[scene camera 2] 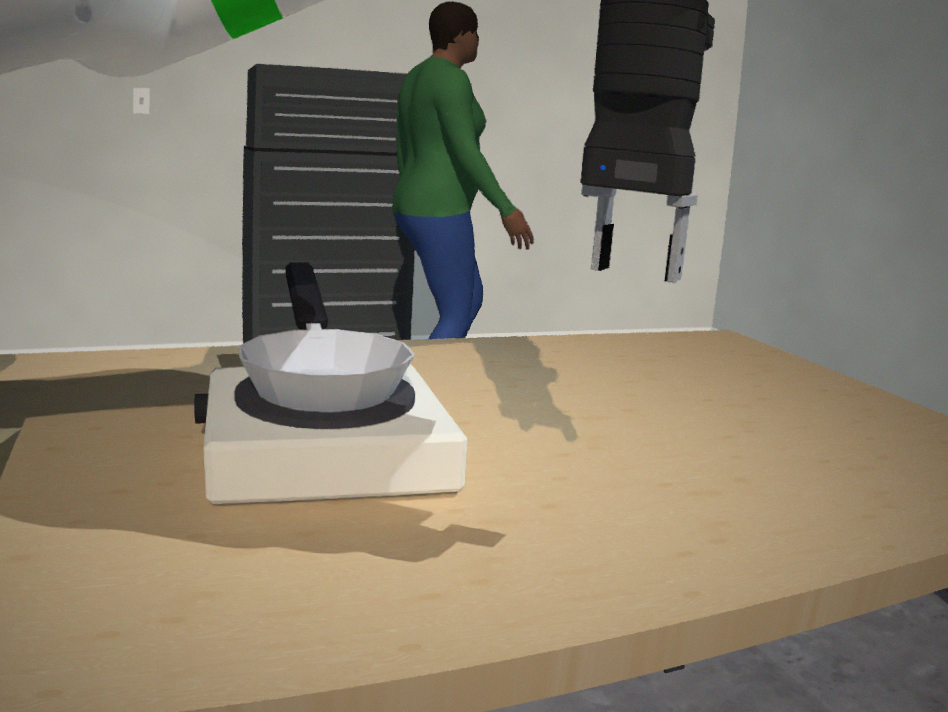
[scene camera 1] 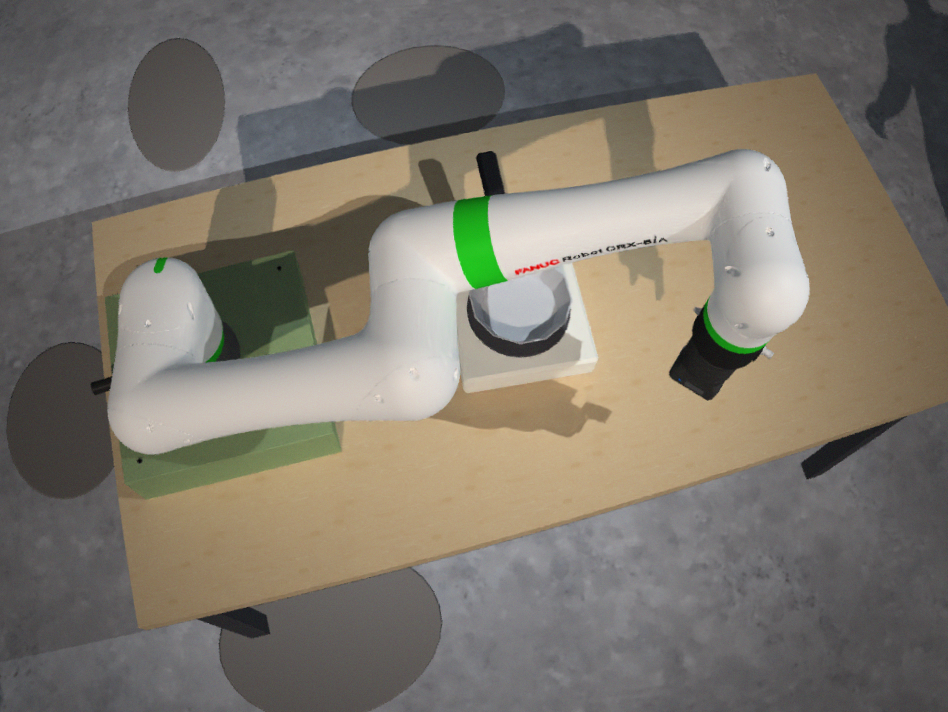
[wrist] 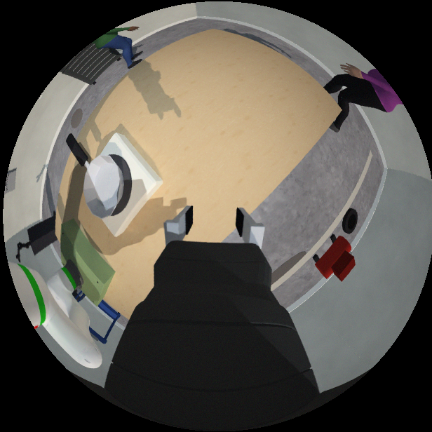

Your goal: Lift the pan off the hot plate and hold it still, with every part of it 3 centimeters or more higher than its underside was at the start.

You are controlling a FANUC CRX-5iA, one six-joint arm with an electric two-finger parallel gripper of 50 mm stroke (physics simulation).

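Places are measured from the arm's base along level axes (x ahead, y left, z up), in metres.
Where they show: gripper, between the fingertips: (scene camera 2: pixel 635 274) (scene camera 1: pixel 690 380).
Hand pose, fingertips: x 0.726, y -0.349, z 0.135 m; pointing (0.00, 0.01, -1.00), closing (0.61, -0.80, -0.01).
Note:
Each offset is from my fingertips to the top centre of the thing. Level surfaces: height alone.
A light grey faceted pan (scene camera 1: pixel 521 306) (scene camera 2: pixel 325 375) (wrist: pixel 104 185) with a black handle sits upright on the dark round burner of the white hot plate @[dy +0.275, dx -0.173, dz -0.166 m] (scene camera 1: pixel 528 371) (scene camera 2: pixel 337 467) (wrist: pixel 145 175). The handle @[dy +0.474, dx -0.139, dz -0.080 m] (scene camera 1: pixel 490 174) (scene camera 2: pixel 306 295) (wrist: pixel 76 149) slants up and away from scene camera 2; in scene camera 1 the forearm hides its inner end and part of the pan. My gripper (scene camera 2: pixel 637 256) (wrist: pixel 214 215) is open and empty, pointing down, high above the table and well to the side of the pan. Its fingers are hidden under its body in scene camera 1.
The green base block (scene camera 1: pixel 268 452) (wrist: pixel 90 260) stands at the arm's end of the wooden table @[dz -0.239 m] (scene camera 1: pixel 613 459) (scene camera 2: pixel 689 498) (wrist: pixel 225 125). The white forearm (scene camera 1: pixel 597 214) passes over the pan's handle side. A black knob @[dy +0.352, dx -0.283, dz -0.188 m] (scene camera 2: pixel 200 408) sticks out from the hot plate's side. Two people stand beyond the table.

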